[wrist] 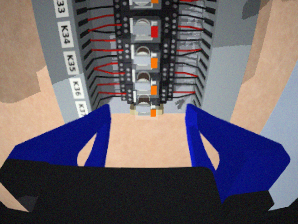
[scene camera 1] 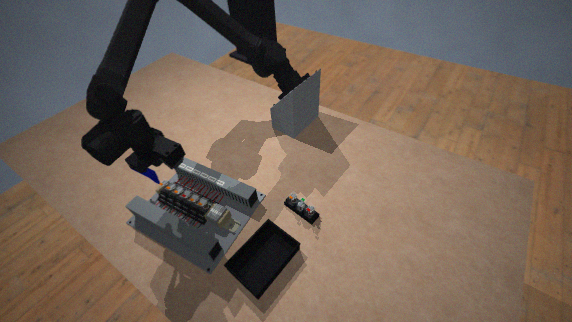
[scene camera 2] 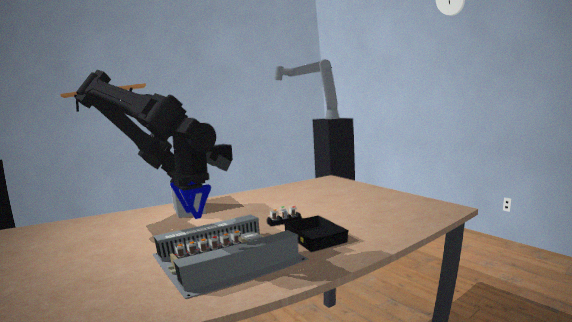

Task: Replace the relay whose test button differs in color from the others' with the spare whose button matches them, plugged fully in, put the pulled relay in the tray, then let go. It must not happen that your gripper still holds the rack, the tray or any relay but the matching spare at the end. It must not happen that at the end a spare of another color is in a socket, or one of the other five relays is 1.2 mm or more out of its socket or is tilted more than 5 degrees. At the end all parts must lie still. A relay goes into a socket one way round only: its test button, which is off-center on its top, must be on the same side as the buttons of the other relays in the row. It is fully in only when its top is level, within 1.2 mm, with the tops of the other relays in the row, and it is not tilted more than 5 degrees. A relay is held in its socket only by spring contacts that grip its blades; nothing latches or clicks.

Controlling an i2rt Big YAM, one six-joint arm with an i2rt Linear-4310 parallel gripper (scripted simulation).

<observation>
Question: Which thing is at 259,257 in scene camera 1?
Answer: A black tray.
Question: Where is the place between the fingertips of my gripper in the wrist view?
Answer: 148,111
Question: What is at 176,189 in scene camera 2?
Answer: My gripper.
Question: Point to a black tray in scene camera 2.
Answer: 313,230
</observation>
